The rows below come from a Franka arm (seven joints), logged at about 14 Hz.
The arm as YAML. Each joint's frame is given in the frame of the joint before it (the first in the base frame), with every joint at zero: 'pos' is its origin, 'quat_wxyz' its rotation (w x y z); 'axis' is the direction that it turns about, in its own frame. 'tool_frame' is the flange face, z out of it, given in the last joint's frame.
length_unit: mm
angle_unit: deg
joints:
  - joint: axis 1
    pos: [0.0, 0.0, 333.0]
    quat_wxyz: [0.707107, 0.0, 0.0, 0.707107]
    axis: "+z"
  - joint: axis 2
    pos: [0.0, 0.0, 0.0]
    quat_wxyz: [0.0, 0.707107, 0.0, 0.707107]
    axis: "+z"
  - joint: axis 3
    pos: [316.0, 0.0, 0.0]
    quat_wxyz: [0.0, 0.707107, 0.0, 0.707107]
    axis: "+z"
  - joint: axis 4
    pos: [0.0, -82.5, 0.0]
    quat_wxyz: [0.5, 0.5, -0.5, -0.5]
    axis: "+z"
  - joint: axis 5
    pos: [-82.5, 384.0, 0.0]
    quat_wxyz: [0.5, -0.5, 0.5, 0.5]
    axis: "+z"
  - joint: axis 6
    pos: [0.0, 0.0, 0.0]
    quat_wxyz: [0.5, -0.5, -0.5, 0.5]
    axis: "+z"
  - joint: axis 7
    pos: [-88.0, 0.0, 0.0]
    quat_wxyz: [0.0, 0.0, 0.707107, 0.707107]
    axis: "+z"
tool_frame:
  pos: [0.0, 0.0, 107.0]
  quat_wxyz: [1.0, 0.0, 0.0, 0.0]
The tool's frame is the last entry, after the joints.
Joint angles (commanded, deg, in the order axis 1, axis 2, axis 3, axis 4, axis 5, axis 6, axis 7), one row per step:
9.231, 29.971, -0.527, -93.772, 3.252, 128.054, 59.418
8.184, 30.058, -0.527, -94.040, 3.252, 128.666, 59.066
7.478, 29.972, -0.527, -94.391, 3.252, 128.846, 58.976
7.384, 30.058, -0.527, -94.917, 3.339, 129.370, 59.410
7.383, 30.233, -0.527, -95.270, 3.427, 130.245, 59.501
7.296, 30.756, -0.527, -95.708, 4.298, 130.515, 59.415
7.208, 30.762, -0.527, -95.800, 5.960, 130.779, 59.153
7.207, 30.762, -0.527, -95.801, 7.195, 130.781, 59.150
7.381, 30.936, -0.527, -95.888, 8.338, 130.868, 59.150
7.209, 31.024, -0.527, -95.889, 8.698, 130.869, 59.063
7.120, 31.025, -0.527, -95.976, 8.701, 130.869, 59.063
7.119, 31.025, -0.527, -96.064, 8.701, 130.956, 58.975
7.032, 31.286, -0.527, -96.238, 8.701, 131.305, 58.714
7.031, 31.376, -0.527, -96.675, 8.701, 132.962, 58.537
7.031, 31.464, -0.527, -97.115, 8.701, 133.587, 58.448
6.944, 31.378, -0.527, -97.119, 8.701, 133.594, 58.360
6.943, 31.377, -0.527, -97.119, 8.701, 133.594, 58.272
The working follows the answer.
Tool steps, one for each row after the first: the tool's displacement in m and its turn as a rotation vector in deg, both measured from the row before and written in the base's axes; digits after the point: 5 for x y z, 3 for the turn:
0.00175, -0.01258, -0.00218, -0.008, -0.274, -0.724
-0.00006, -0.00861, -0.00148, -0.023, 0.079, -0.626
-0.00126, -0.00134, -0.00437, 0.074, 0.116, -0.601
-0.00010, -0.00011, -0.00345, 0.089, -0.334, -0.182
-0.00165, -0.00093, -0.00928, 0.596, 0.762, -0.529
0.00013, -0.00041, -0.00031, 1.315, -0.031, -0.834
-0.00002, 0.00049, 0.00004, 0.985, 0.112, -0.734
-0.00062, 0.00246, -0.00258, 0.881, 0.278, -0.518
0.00019, -0.00190, -0.00104, 0.269, 0.111, -0.302
-0.00027, -0.00111, -0.00070, -0.008, 0.088, -0.091
-0.00025, -0.00008, -0.00055, -0.013, -0.009, 0.076
-0.00024, -0.00121, -0.00392, -0.060, 0.055, 0.131
0.00080, -0.00053, -0.00177, -0.038, -1.143, -0.018
-0.00106, -0.00036, -0.00346, -0.056, -0.107, 0.015
0.00018, -0.00103, 0.00101, 0.003, -0.098, -0.001
0.00000, -0.00001, 0.00001, -0.007, -0.011, 0.086

Tool pose at each row, in the base's axes (x y z in m, rotation vector in deg; rounded; the steps above come from the unrounded poses):
0.68196, 0.10693, 0.32079, -157.448, 77.716, -3.440
0.68371, 0.09435, 0.31862, -156.862, 78.650, -3.863
0.68365, 0.08574, 0.31713, -156.493, 79.539, -3.808
0.68239, 0.08440, 0.31277, -156.072, 80.367, -3.634
0.68230, 0.08429, 0.30932, -155.738, 80.500, -4.032
0.68065, 0.08335, 0.30004, -155.210, 81.210, -2.608
0.68077, 0.08294, 0.29973, -153.564, 81.851, -1.760
0.68075, 0.08343, 0.29977, -152.303, 82.501, -0.960
0.68013, 0.08589, 0.29719, -151.339, 82.940, -0.002
0.68032, 0.08399, 0.29615, -150.949, 83.270, 0.309
0.68005, 0.08288, 0.29545, -150.921, 83.420, 0.410
0.67980, 0.08281, 0.29490, -150.984, 83.323, 0.395
0.67955, 0.08160, 0.29098, -151.146, 83.190, 0.438
0.68036, 0.08107, 0.28921, -150.727, 82.874, -1.096
0.67930, 0.08071, 0.28575, -150.740, 82.841, -1.275
0.67949, 0.07968, 0.28676, -150.699, 82.810, -1.402
0.67949, 0.07967, 0.28677, -150.762, 82.696, -1.413

